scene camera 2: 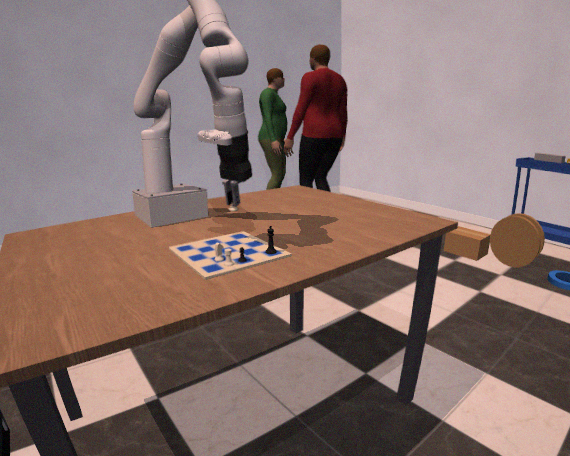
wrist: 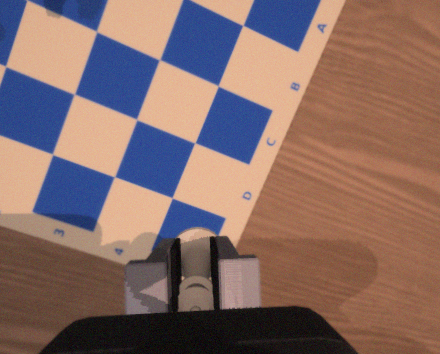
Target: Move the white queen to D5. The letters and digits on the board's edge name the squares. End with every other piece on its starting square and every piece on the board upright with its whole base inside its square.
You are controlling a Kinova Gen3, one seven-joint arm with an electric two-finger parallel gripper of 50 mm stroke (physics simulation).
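Frame: origin at the arm's base, x ahead, y left, z up, level; centimetres.
Seen in the pictures: gripper, fingertip midpoint: (scene camera 2: 233, 204) (wrist: 195, 262); arm's base, origin of the base link: (scene camera 2: 159, 191).
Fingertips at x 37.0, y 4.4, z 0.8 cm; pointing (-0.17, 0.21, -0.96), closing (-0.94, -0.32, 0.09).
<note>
Pixels of each thing's top centre, then the offset from my fingertips to it. "pt": a spot on its surface instead.
- white queen, middle of its top: (wrist: 204, 313) (scene camera 2: 233, 189) dx +0.0, dy +0.2, dz +3.8 cm
- chessboard, middle of its top: (wrist: 117, 77) (scene camera 2: 227, 250) dx +5.8, dy -6.5, dz -9.2 cm
- cream square D5, surface spot: (wrist: 210, 172) pt dx -1.1, dy -2.5, dz -9.2 cm
- white knight-like piece, middle of its top: (scene camera 2: 218, 242) dx +9.5, dy -11.0, dz -5.3 cm
- small white piece, middle of its top: (scene camera 2: 227, 249) dx +13.2, dy -11.0, dz -5.9 cm
- black pawn, middle of its top: (scene camera 2: 241, 247) dx +13.6, dy -7.6, dz -6.1 cm
- tall black king, middle of its top: (scene camera 2: 270, 226) dx +13.8, dy +0.4, dz -2.9 cm
The white queen (scene camera 2: 233, 207) (wrist: 196, 257) is held between the fingers of my gripper (scene camera 2: 232, 196) (wrist: 195, 262), which is shut on it. In the scene view it hangs above the table, behind the far side of the chessboard (scene camera 2: 206, 274) (wrist: 50, 47). In the wrist view the queen's base overlaps the blue square E5, and the cream square D5 (wrist: 210, 172) shows bare just beyond it. The queen looks roughly upright; its exact height is hard to tell.
A white knight-like piece (scene camera 2: 219, 251), a small white piece (scene camera 2: 229, 257), a black pawn (scene camera 2: 242, 254) and a tall black king (scene camera 2: 270, 241) stand upright on the board. The robot's base (scene camera 2: 170, 207) stands at the table's far edge. Two people stand behind the table (scene camera 2: 125, 290).
</note>
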